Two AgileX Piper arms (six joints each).
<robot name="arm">
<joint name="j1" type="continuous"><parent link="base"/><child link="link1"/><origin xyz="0 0 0.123"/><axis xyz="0 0 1"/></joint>
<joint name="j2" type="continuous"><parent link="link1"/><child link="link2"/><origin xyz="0 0 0"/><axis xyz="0 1 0"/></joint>
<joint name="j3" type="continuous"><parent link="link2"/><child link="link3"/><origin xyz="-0.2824 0 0.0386"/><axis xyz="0 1 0"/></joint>
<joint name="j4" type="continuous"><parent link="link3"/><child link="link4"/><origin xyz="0.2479 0 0.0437"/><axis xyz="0.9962 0 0.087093"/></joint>
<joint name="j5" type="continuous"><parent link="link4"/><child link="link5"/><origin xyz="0 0 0"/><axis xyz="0 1 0"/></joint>
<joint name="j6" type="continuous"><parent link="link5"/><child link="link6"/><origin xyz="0.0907 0 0.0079"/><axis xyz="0.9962 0 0.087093"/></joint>
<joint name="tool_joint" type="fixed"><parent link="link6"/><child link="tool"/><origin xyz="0 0 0" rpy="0 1.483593 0"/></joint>
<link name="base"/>
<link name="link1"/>
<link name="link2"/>
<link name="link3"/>
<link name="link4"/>
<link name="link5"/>
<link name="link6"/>
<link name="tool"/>
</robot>
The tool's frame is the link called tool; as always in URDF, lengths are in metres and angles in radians. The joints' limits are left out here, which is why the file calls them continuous.
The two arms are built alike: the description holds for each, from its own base.
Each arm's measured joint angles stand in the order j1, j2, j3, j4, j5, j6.
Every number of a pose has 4 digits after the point. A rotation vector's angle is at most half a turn.
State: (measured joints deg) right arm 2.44 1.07 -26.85 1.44 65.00 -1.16; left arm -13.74 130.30 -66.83 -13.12 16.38 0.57
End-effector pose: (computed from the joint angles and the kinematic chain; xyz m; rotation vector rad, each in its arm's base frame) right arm -0.0022 0.0020 0.2628 -0.0697 2.1670 0.0436; left arm 0.3738 -0.0974 0.0236 0.0556 2.8854 -0.1780
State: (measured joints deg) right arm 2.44 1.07 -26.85 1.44 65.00 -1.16; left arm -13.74 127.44 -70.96 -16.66 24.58 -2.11
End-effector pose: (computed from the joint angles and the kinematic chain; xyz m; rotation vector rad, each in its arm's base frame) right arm -0.0022 0.0020 0.2628 -0.0697 2.1670 0.0436; left arm 0.3848 -0.1053 0.0538 -0.0686 2.9110 -0.2695
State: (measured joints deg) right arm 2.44 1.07 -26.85 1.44 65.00 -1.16; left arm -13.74 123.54 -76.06 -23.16 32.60 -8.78
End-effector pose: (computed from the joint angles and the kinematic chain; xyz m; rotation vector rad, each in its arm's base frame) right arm -0.0022 0.0020 0.2628 -0.0697 2.1670 0.0436; left arm 0.3976 -0.1171 0.0988 -0.3296 2.8892 -0.4481
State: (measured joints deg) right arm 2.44 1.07 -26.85 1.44 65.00 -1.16; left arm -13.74 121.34 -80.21 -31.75 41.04 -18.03
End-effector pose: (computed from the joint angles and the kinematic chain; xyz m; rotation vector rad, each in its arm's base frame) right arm -0.0022 0.0020 0.2628 -0.0697 2.1670 0.0436; left arm 0.4013 -0.1305 0.1324 -0.6726 2.8910 -0.6806
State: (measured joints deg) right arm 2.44 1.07 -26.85 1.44 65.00 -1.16; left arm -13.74 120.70 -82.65 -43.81 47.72 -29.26
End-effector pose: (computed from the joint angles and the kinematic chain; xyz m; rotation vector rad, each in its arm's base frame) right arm -0.0022 0.0020 0.2628 -0.0697 2.1670 0.0436; left arm 0.4011 -0.1461 0.1536 1.0755 -2.7153 0.9264
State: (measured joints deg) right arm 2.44 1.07 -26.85 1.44 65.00 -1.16; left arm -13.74 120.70 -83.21 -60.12 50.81 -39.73
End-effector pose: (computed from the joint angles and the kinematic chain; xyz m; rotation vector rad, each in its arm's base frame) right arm -0.0022 0.0020 0.2628 -0.0697 2.1670 0.0436; left arm 0.4034 -0.1616 0.1694 1.3890 -2.2449 1.1150
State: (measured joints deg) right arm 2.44 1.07 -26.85 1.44 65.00 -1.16; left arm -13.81 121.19 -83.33 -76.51 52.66 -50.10
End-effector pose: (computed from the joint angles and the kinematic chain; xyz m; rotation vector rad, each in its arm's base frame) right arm -0.0022 0.0020 0.2628 -0.0697 2.1670 0.0436; left arm 0.4095 -0.1732 0.1828 1.5930 -1.7354 1.2194
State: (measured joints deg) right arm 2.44 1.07 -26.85 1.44 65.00 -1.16; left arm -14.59 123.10 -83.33 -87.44 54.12 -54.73
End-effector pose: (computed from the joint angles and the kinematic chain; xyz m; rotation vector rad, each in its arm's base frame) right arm -0.0022 0.0020 0.2628 -0.0697 2.1670 0.0436; left arm 0.4140 -0.1839 0.1804 1.6425 -1.4272 1.2325
